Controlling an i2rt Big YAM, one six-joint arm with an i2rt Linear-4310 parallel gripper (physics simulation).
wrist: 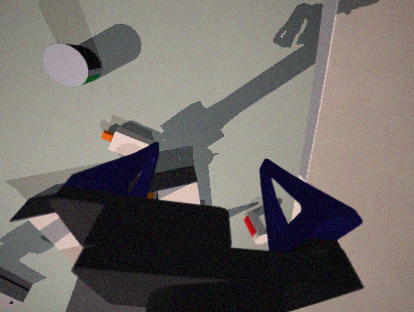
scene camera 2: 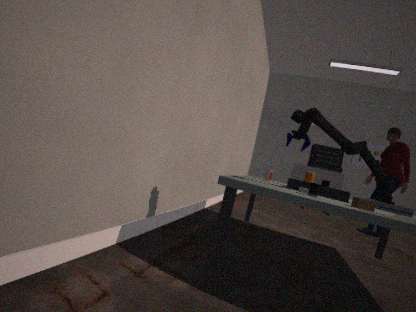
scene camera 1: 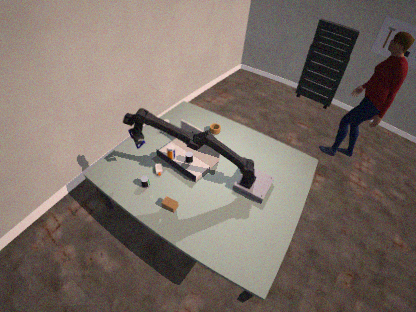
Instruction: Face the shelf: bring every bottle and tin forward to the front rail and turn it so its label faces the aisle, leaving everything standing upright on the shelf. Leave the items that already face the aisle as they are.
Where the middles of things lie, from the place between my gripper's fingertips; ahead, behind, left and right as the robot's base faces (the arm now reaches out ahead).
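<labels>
There is the shelf (scene camera 1: 204, 158), which is 150 mm below my hand, 300 mm to the right of it and 230 mm behind it. The dark front rail (wrist: 163, 180) is 150 mm to the right of my hand, 220 mm behind it and 210 mm below it, while the shelf floor (scene camera 1: 203, 161) is 230 mm below my hand, 230 mm behind it and 290 mm to the right of it. With the white bottle with orange cap (wrist: 124, 142), my hand is 140 mm past it, 60 mm to the left of it and 230 mm above it.
</labels>
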